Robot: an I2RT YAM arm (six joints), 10 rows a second.
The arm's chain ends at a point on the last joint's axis. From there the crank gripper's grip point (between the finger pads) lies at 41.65 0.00 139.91 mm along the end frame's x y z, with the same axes.
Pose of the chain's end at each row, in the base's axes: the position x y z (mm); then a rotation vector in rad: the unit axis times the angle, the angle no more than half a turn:
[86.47 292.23 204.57 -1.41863 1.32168 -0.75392]
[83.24 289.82 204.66 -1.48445 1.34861 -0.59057]
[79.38 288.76 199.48 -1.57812 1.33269 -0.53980]
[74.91 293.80 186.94 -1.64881 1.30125 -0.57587]
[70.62 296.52 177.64 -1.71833 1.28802 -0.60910]
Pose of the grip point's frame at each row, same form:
[224.01 287.57 155.88 -1.41863 1.32168 -0.75392]
[214.30 299.11 141.05 -1.48445 1.34861 -0.59057]
[205.97 303.87 128.38 -1.57812 1.33269 -0.53980]
[201.27 307.44 115.14 -1.64881 1.30125 -0.57587]
[196.03 307.12 103.68 -1.71833 1.28802 -0.60910]

